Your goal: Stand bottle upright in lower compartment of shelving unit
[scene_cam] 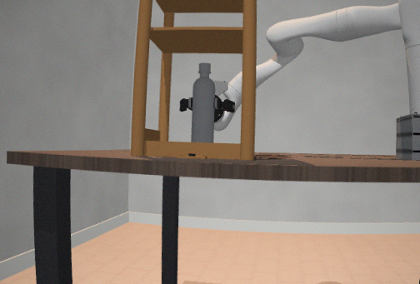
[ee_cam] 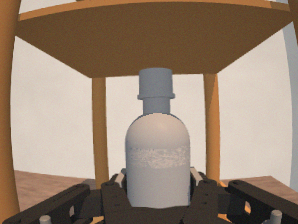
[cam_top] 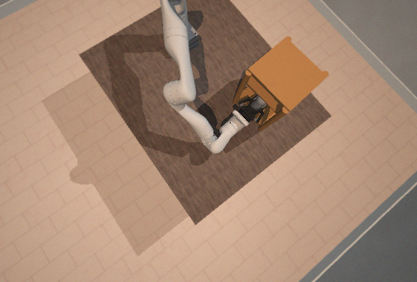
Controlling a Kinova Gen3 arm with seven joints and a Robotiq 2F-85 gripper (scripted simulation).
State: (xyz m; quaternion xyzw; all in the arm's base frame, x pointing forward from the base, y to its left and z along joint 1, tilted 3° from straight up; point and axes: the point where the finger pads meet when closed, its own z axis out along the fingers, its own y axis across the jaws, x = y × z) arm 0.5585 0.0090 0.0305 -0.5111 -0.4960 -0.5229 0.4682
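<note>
My hand is 30 mm below the grey bottle. From my hand the other things lie so: orange shelving unit (60 mm to the left, 60 mm above).
</note>
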